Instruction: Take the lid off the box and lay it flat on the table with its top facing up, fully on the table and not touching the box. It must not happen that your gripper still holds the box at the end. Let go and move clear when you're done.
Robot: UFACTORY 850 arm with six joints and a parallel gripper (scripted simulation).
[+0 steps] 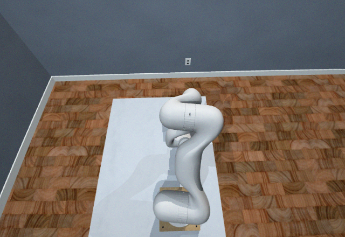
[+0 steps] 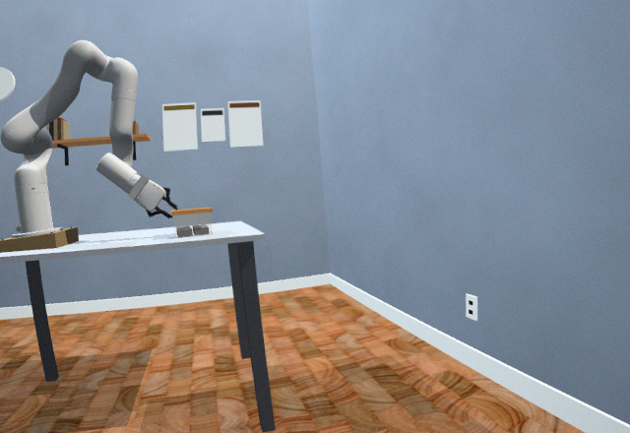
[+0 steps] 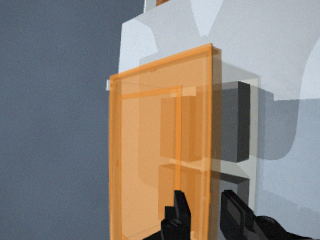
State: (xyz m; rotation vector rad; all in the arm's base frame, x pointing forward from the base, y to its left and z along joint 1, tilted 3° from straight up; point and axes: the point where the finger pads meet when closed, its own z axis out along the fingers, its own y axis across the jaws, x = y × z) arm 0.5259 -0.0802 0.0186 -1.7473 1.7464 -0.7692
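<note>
My gripper is now 8 cm short of the lid, 1 cm to the left of it and 1 cm above it. Round my hand: box 8 cm ahead, 1 cm to the right, 5 cm below.
</note>
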